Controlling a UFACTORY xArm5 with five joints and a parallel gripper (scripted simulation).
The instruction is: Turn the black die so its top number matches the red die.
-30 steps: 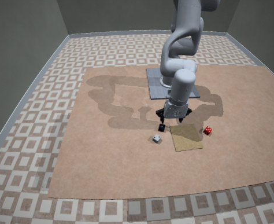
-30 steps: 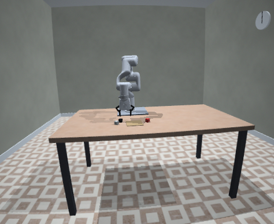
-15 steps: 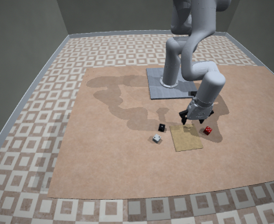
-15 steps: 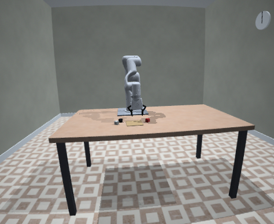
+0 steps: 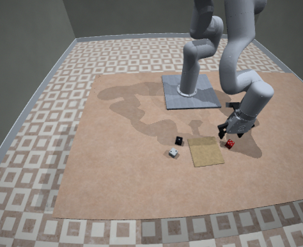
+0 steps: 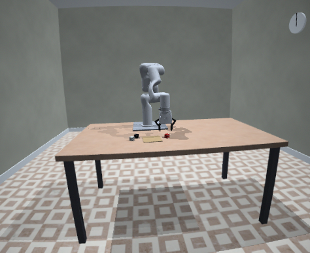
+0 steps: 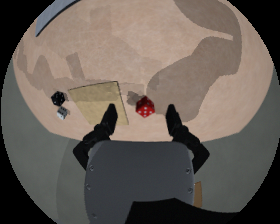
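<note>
The red die lies 40 mm below my hand, 30 mm ahead of it and 10 mm to the left of it. From my hand the other things lie so: grey die (270 mm to the right, 40 mm below, 40 mm ahead); tan mat (110 mm to the right, 60 mm below, 40 mm ahead); black die (230 mm to the right, 40 mm below, 10 mm behind).
</note>
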